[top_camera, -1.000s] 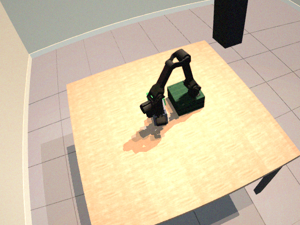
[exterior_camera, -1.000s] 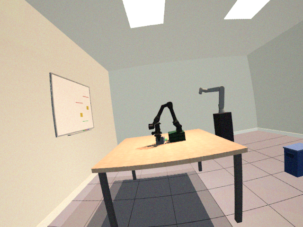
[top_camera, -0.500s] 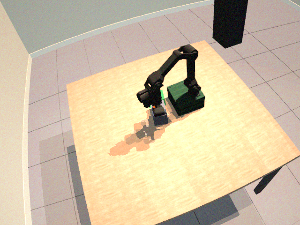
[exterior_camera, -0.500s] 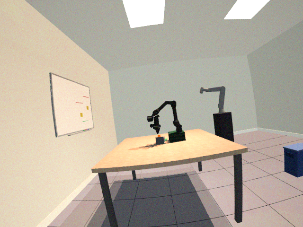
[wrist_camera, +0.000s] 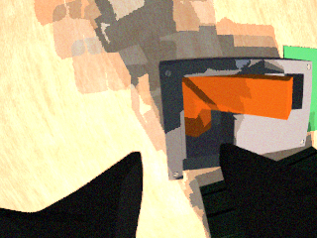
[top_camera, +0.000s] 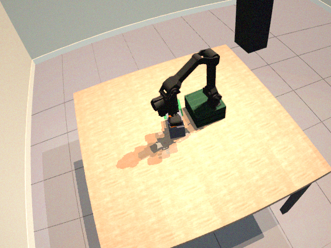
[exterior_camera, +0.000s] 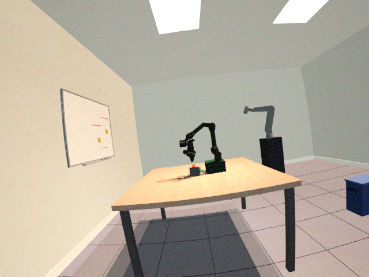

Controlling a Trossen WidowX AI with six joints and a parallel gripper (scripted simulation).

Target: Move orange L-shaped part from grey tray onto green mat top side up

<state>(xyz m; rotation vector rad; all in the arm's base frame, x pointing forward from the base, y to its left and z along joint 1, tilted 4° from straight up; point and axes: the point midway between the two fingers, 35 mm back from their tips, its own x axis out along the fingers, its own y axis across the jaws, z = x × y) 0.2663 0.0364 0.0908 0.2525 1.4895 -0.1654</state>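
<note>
Right now the orange L-shaped part is 20 mm behind my gripper tip, 40 mm to the right of it and 100 mm below it. Round my gripper tip: green mat (60 mm behind, 210 mm to the right, 160 mm below).
</note>
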